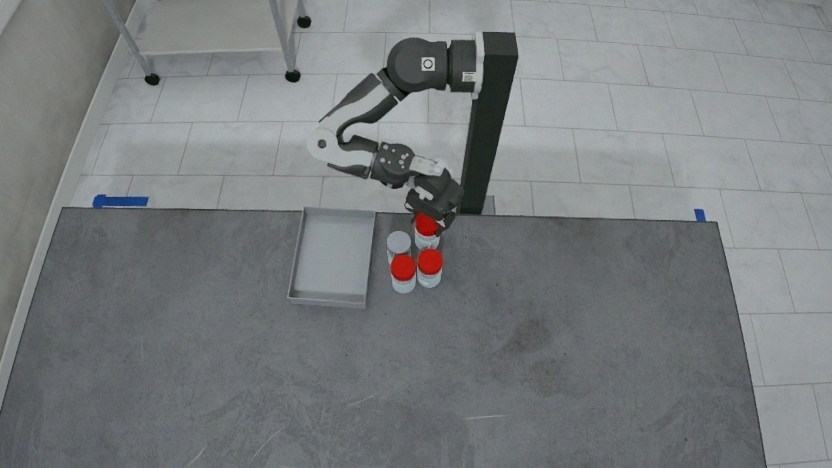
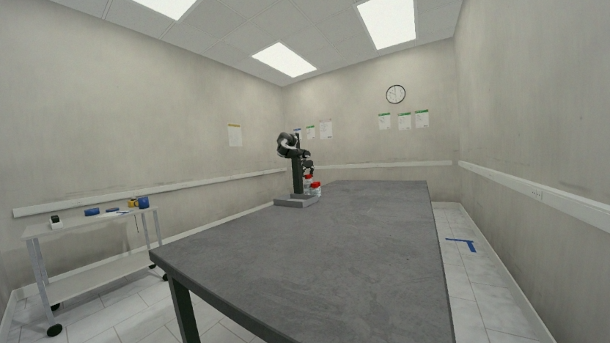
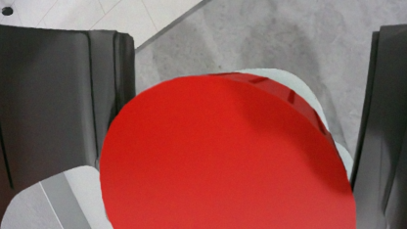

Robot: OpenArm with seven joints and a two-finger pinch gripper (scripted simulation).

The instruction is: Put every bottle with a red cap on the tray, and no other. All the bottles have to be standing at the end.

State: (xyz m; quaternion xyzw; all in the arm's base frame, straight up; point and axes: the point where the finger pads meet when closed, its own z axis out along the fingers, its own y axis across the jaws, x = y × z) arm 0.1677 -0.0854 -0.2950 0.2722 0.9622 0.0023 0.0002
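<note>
The grey tray lies 23 cm to the right of my hand, 14 cm below it and 3 cm ahead of it. Also, from my hand: grey-capped bottle (10 cm below, 7 cm to the right, 3 cm ahead).
</note>
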